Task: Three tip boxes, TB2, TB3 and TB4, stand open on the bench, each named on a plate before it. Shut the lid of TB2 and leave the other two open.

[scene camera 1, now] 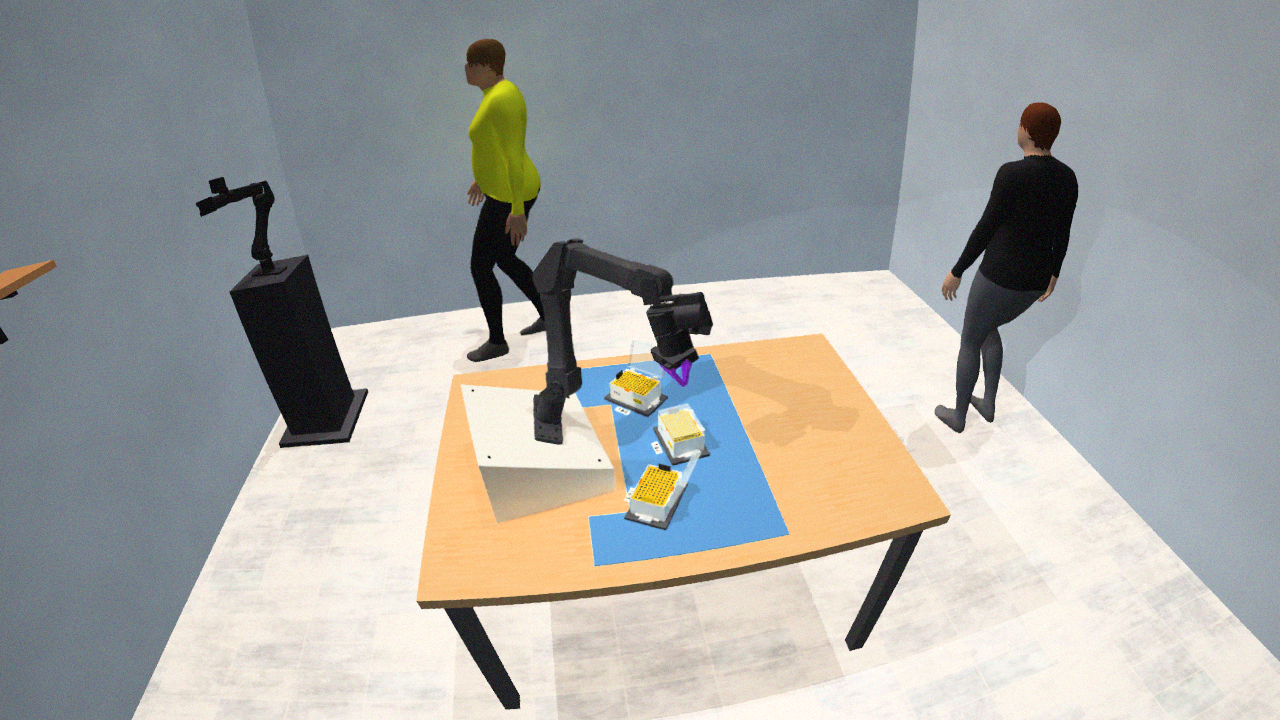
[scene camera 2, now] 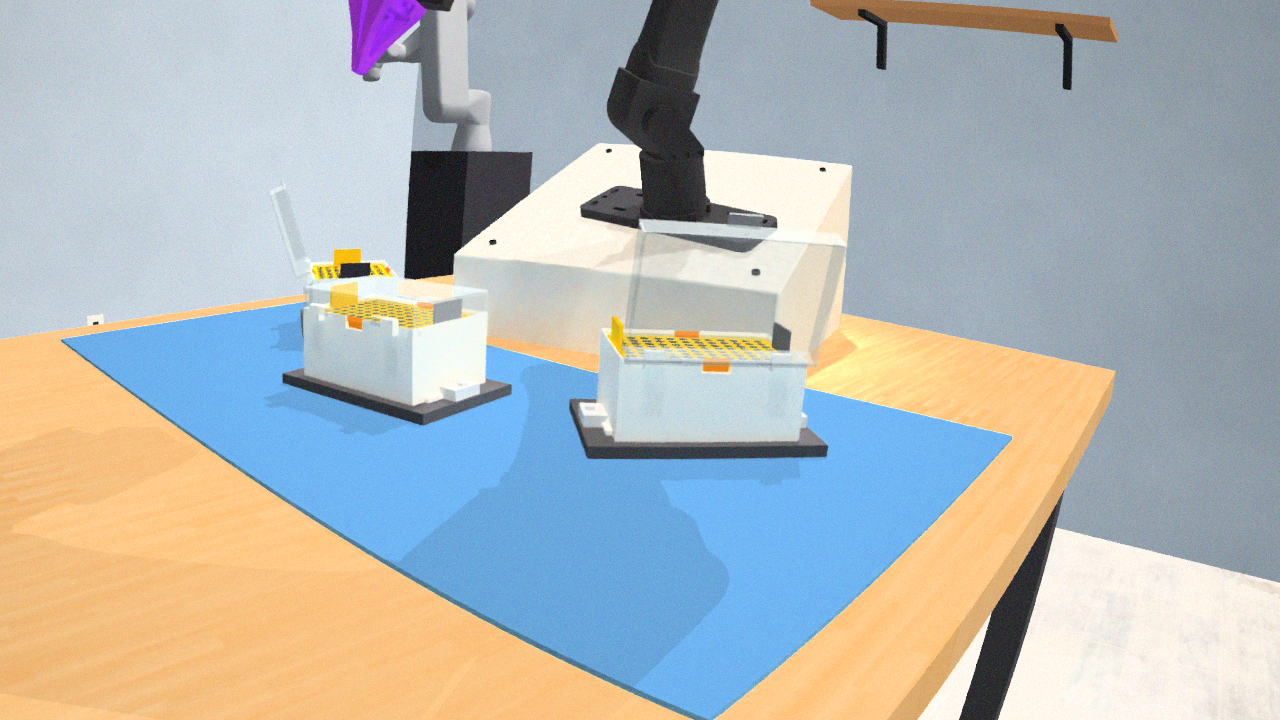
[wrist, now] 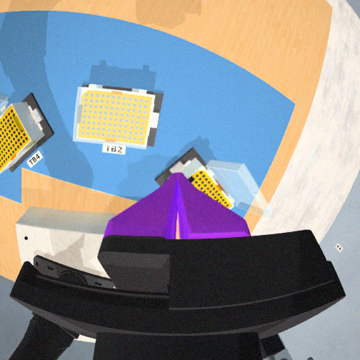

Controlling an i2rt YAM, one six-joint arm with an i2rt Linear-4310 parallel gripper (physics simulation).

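Seen in the pictures: gripper, fingertip midpoint: point(scene camera 1: 684, 385) point(scene camera 2: 357, 73); arm's base at its link origin: point(scene camera 1: 547, 419) point(scene camera 2: 676, 220).
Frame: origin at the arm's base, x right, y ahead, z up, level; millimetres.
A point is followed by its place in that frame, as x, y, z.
Note:
TB2 point(scene camera 1: 682, 433) {67, 335, -40} point(scene camera 2: 362, 358) {-2, 382, -85} point(wrist: 116, 116) is the middle box; its clear lid lies down over the yellow tip rack. TB4 point(scene camera 1: 656, 492) point(scene camera 2: 702, 402) point(wrist: 15, 130) stands open with its clear lid upright. The third box, TB3 point(scene camera 1: 635, 391) point(scene camera 2: 349, 270) point(wrist: 212, 189), stands open with its lid raised; its name plate is hidden behind the fingers in the wrist view. My gripper point(scene camera 1: 683, 383) {94, 333, 129} point(scene camera 2: 359, 71) {94, 333, 129} point(wrist: 177, 180) has purple fingers, shut and empty. It hangs high above the bench near TB3, apart from all the boxes.
A blue mat point(scene camera 1: 742, 501) {259, 446, -117} point(scene camera 2: 572, 573) {-279, 467, -118} point(wrist: 225, 95) lies under the boxes on the wooden bench point(scene camera 1: 841, 447) {132, 770, -121}. The arm stands on a white sloped block point(scene camera 1: 528, 429) {57, -44, 22} point(scene camera 2: 554, 295) {44, 125, -72} beside the mat. Two people stand beyond the bench, and a second arm stands on a black pedestal point(scene camera 1: 295, 358).

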